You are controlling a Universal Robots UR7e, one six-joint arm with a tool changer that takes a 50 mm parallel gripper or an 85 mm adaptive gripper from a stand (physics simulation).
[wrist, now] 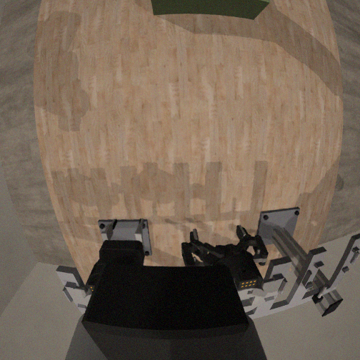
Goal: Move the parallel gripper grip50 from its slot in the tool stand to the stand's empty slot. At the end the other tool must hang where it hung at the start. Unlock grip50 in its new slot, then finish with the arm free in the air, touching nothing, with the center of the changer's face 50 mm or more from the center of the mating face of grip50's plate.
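My arm's bare changer, a large black block [162, 300], fills the bottom middle of the wrist view and covers part of the stand. The parallel gripper grip50 [122, 230] hangs in the stand at lower left, apart from the changer in the picture; its light fingers look spread, with nothing between them. The black adaptive gripper [217, 237] hangs to its right, its fingers spread. The grey tool stand [294, 291] shows an empty slot at far right, between two upright prongs. How close the changer's face is to either tool is hidden.
The stand's metal foot plates [266, 232] [145, 250] are bolted to the wooden table [180, 110]. A post rises from the right plate toward the small dark block [330, 304]. Part of a dark green box [210, 8] shows at the top edge.
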